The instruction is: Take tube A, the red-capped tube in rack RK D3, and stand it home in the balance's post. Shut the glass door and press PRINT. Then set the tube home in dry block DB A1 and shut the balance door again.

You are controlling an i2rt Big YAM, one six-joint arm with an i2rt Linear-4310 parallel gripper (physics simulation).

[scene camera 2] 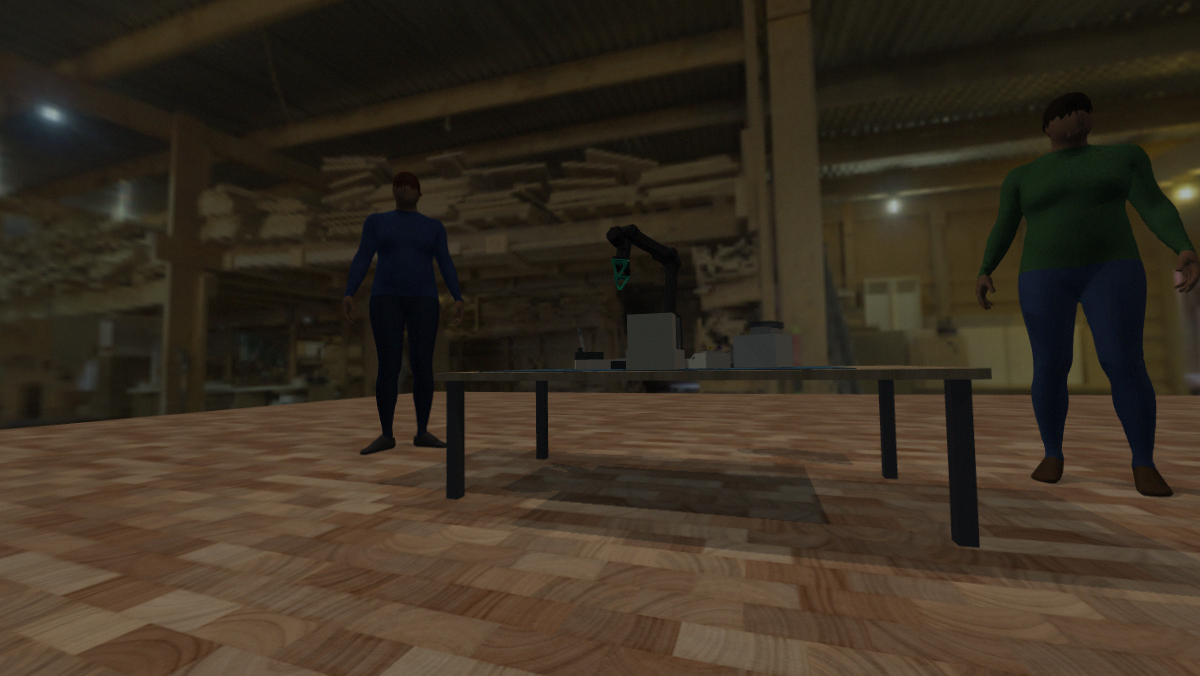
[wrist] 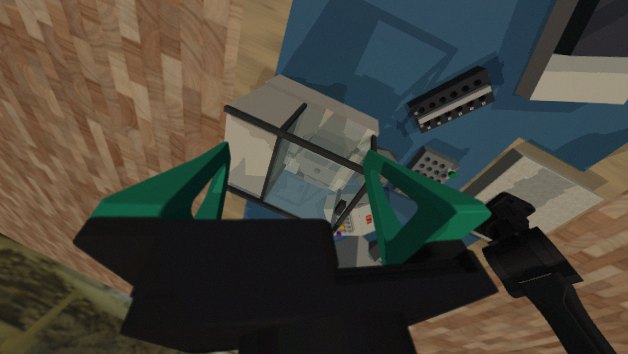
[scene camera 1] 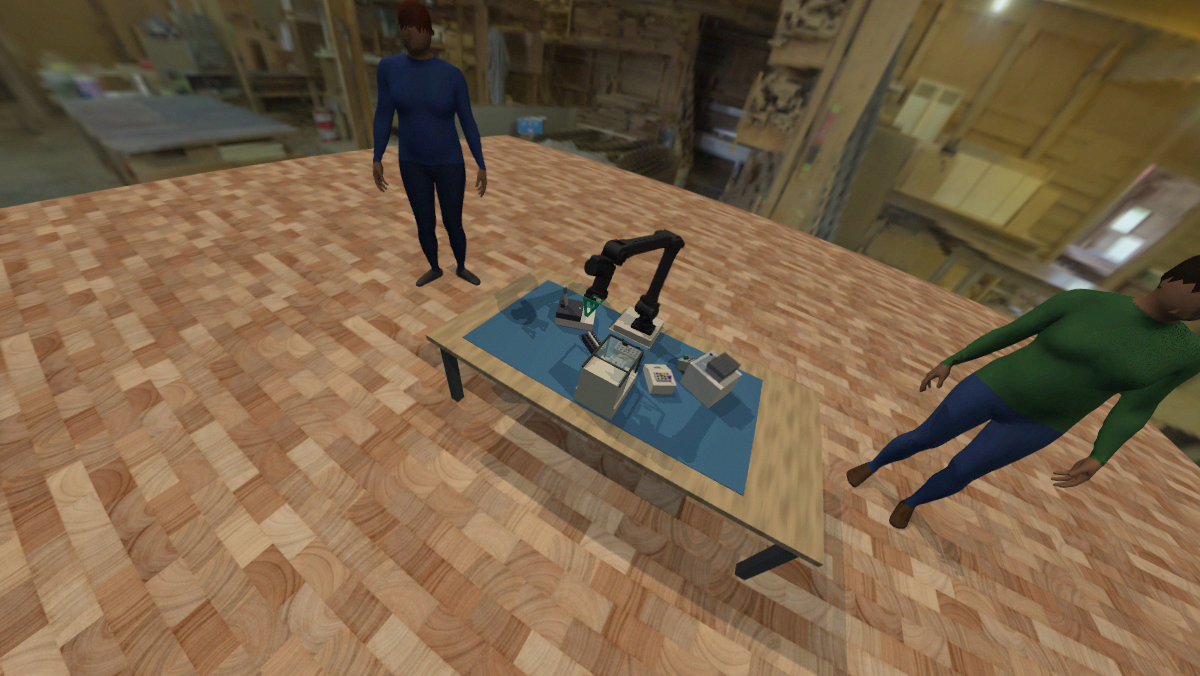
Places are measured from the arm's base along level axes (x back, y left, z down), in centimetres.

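Where they show: gripper, fingertip midpoint: [scene camera 2: 618, 284] [wrist: 301, 153] [scene camera 1: 589, 313]; arm's base, link origin: [wrist: 496, 214] [scene camera 1: 643, 327].
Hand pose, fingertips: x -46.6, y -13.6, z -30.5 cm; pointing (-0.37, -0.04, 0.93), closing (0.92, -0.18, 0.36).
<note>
Each offset is from my fingertips to the top centre of the thing.
My gripper [scene camera 1: 591, 314] [scene camera 2: 620, 288] [wrist: 301, 153] is open and empty, high above the left part of the table. The balance {dx +2.6, dy +15.2, dz +12.1 cm} [scene camera 1: 600, 382] [scene camera 2: 651, 340] [wrist: 250, 160] is a pale housing with a black-framed glass chamber. I cannot tell the state of its glass door. A grey block with holes {dx +26.8, dy +13.5, dz +31.3 cm} [wrist: 434, 164] has a green-capped tube {dx +29.6, dy +8.8, dz +28.9 cm} [wrist: 452, 174] at its edge and is partly behind a finger. The red-capped tube cannot be made out in the wrist view. A white instrument {dx +17.9, dy +33.2, dz +27.4 cm} [scene camera 1: 659, 385] [wrist: 361, 228] carries coloured spots. The labels RK and DB are not readable.
A black two-row holder {dx +20.0, dy -3.0, dz +29.6 cm} [scene camera 1: 591, 340] [wrist: 452, 98] lies beside the balance. A dark-topped device [scene camera 1: 573, 311] [wrist: 577, 87] is at the mat's left end. A dark-lidded box {dx +30.6, dy +51.0, dz +15.4 cm} [scene camera 1: 710, 384] [scene camera 2: 761, 350] stands at the right. The arm's base plate [wrist: 565, 187] is behind the balance. Two people stand near the table.
</note>
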